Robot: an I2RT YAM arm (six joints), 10 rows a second.
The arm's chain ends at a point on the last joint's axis. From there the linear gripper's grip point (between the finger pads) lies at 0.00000 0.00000 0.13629 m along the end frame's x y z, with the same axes.
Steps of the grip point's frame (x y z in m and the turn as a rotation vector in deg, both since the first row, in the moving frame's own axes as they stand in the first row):
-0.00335 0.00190 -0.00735 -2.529 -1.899 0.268
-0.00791 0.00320 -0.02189 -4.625 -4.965 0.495
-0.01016 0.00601 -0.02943 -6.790 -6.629 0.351
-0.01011 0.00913 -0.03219 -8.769 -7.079 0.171
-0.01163 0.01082 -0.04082 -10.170 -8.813 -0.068
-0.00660 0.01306 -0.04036 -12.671 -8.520 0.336
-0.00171 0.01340 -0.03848 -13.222 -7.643 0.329
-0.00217 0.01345 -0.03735 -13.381 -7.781 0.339
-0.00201 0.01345 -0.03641 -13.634 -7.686 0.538
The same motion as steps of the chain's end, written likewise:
0.00118 -0.00410 -0.00714 -2.529 -1.899 0.268
0.00392 -0.00772 -0.02094 -4.625 -4.965 0.495
0.00559 -0.01002 -0.02757 -6.790 -6.629 0.351
0.00665 -0.01157 -0.02956 -8.769 -7.079 0.171
0.00913 -0.01316 -0.03708 -10.170 -8.813 -0.068
0.01352 -0.01667 -0.03555 -12.671 -8.520 0.336
0.01635 -0.01763 -0.03367 -13.222 -7.643 0.329
0.01621 -0.01794 -0.03241 -13.381 -7.781 0.339
0.01620 -0.01849 -0.03136 -13.634 -7.686 0.538

